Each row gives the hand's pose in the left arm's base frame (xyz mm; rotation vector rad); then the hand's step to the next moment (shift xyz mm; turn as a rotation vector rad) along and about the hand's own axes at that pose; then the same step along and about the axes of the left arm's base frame.
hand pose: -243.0 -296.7 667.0 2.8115 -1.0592 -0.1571
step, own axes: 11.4 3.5 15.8 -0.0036 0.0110 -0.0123
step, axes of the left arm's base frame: 4.0 -11.5 -15.6 -0.0081 -0.0047 0.0141
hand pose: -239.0 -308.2 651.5 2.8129 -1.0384 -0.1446
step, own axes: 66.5 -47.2 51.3 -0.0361 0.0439 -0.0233
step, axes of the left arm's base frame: 73.4 -12.8 -61.1 -0.0521 -0.0072 0.0317
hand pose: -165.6 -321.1 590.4 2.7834 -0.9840 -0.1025
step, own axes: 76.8 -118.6 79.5 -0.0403 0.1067 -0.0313
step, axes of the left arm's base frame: 122.7 30.0 -101.7 -0.0931 -0.0512 0.0520
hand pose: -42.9 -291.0 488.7 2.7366 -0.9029 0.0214
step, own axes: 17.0 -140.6 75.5 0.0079 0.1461 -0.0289
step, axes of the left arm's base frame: 91.2 80.1 -105.0 -0.0775 -0.1104 0.0636
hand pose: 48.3 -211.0 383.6 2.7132 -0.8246 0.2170
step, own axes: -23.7 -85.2 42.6 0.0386 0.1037 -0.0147
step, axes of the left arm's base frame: 30.9 66.0 -65.8 -0.0275 -0.0974 0.0472
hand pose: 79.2 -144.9 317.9 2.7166 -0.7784 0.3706
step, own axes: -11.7 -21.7 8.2 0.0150 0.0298 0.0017
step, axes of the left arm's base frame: 3.6 20.3 -15.8 -0.0037 -0.0319 0.0093
